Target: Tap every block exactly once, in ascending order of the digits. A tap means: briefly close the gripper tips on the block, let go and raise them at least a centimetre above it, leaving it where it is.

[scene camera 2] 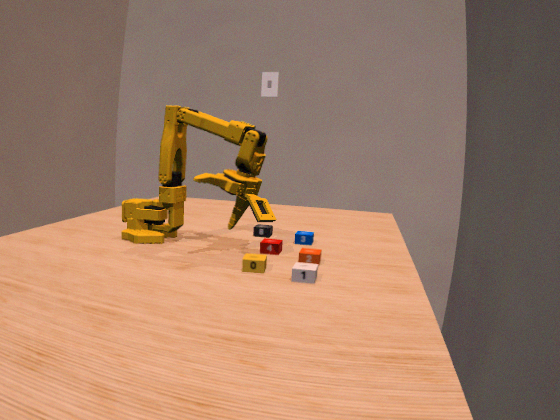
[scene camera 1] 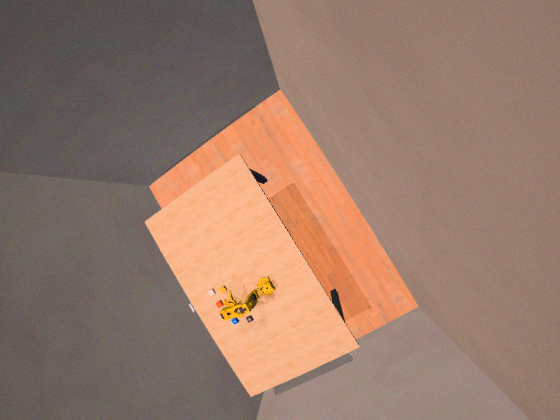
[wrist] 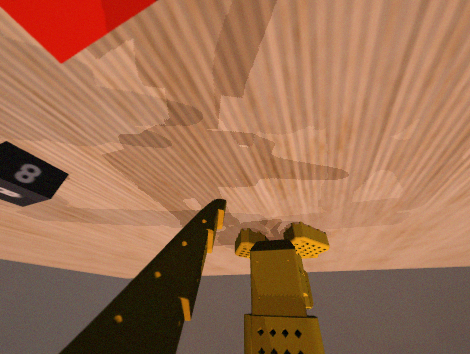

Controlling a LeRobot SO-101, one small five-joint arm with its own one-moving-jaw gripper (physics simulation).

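My gripper (scene camera 1: 230,303) (scene camera 2: 214,202) is fully open and empty, above the table on the arm-base side of the red block. In the wrist view one notched jaw shows. The red block 4 (scene camera 2: 271,246) (wrist: 65,25) is cut off at the wrist view's top left and hidden in scene camera 1. The black block 8 (scene camera 1: 250,319) (scene camera 2: 263,231) (wrist: 32,175) sits behind it in scene camera 2. Yellow block 0 (scene camera 1: 223,289) (scene camera 2: 254,263), white block 1 (scene camera 1: 211,292) (scene camera 2: 305,273), orange block 2 (scene camera 1: 219,304) (scene camera 2: 310,256) and blue block 3 (scene camera 1: 235,321) (scene camera 2: 304,238) rest on the table.
The wooden table (scene camera 1: 210,225) (scene camera 2: 150,325) carries the arm and blocks. The arm's yellow base (scene camera 1: 266,286) (scene camera 2: 142,236) stands to the left in scene camera 2. The table's edge runs beyond the white, orange and blue blocks. A wall switch (scene camera 2: 269,84) is on the wall behind.
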